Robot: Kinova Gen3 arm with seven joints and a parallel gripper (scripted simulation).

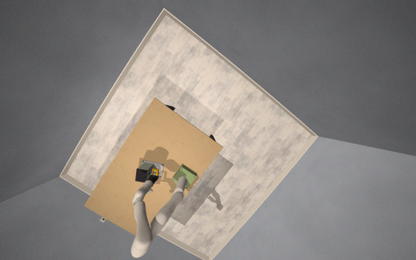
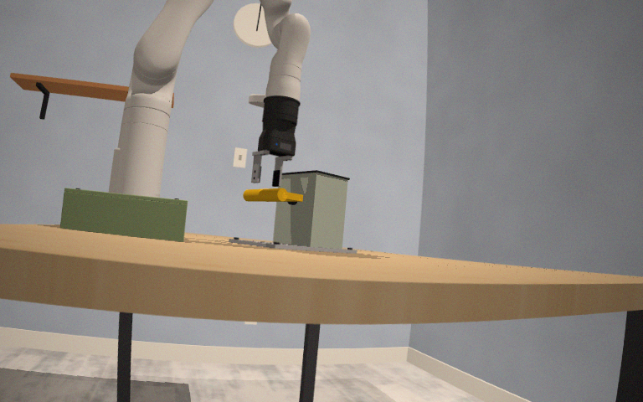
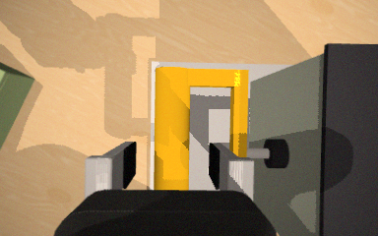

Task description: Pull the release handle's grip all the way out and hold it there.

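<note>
The grey base plate lies 80 mm ahead of my hand, 50 mm to the left of it and 140 mm below it.
</note>
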